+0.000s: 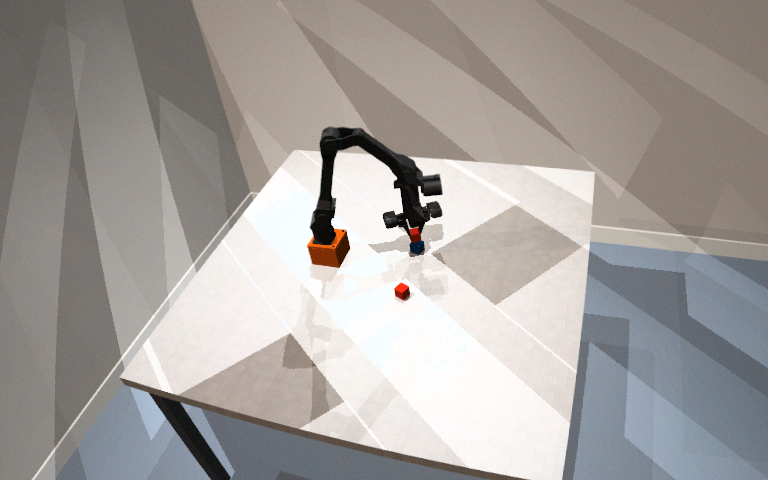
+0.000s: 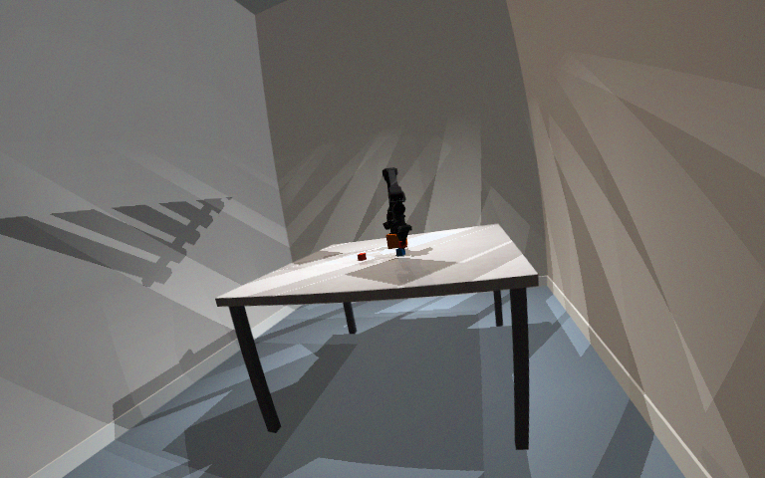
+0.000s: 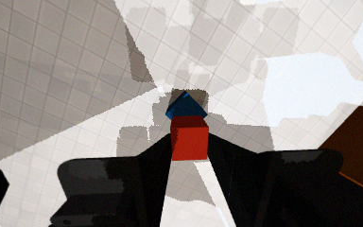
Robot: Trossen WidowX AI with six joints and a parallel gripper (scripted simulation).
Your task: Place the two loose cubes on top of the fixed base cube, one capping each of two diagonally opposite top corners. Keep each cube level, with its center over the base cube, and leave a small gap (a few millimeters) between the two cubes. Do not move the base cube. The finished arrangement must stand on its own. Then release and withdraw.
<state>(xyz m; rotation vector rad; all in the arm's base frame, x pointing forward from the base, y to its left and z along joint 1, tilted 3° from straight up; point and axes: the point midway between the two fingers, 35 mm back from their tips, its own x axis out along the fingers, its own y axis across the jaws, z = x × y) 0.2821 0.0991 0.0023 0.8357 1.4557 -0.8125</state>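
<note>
Right now the blue cube is 1 cm ahead of my gripper tip, 2 cm to the right of it and 4 cm below it. Also, from my gripper tip: red cube: 2 cm ahead, 23 cm to the right, 4 cm below.
</note>
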